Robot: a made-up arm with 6 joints.
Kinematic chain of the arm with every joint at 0, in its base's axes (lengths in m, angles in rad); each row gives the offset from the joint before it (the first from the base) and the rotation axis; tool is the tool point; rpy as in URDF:
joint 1: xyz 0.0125 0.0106 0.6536 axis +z
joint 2: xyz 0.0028 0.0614 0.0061 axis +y
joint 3: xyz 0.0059 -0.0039 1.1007 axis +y
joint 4: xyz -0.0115 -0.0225 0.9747 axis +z
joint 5: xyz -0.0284 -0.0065 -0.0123 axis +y
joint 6: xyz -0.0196 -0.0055 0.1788 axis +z
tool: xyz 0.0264 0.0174 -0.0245 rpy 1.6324 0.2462 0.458
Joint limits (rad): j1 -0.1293..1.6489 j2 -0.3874..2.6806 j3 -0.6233..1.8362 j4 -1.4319..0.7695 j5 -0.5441..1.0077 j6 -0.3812..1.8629
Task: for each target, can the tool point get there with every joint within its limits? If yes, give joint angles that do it. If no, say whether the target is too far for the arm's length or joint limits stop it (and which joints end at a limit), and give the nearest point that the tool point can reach.
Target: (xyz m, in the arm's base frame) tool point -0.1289 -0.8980 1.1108
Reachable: no: joint limits stop it (at a limit: joint 2, joint 3, joint 5, joint 6) | nearest point -0.2027 -1.3723 2.1170 | short by 1.115 m
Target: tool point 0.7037 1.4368 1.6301
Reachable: yes | joints 1.0912 0.4294 1.2148 0.2196 0.0138 0.7848
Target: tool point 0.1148 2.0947 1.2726
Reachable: yes | joints 1.5092 1.0631 0.4791 0.5818 0.1772 1.5780
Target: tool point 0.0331 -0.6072 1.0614
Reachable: no: joint limits stop it (at a limit: joint 1, joint 2, joint 3, joint 5, joint 6) | nearest point 0.6303 -0.1091 1.7400 | short by 1.032 m
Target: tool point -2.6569 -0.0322 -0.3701
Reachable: no: too far | nearest point -0.6041 0.0007 -0.5515 | short by 2.061 m
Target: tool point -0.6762 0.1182 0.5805
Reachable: no: joint limits stop it (at a limit: joint 2, joint 3, joint 5, joint 6) | nearest point -0.5292 0.0952 -0.4349 | short by 1.026 m
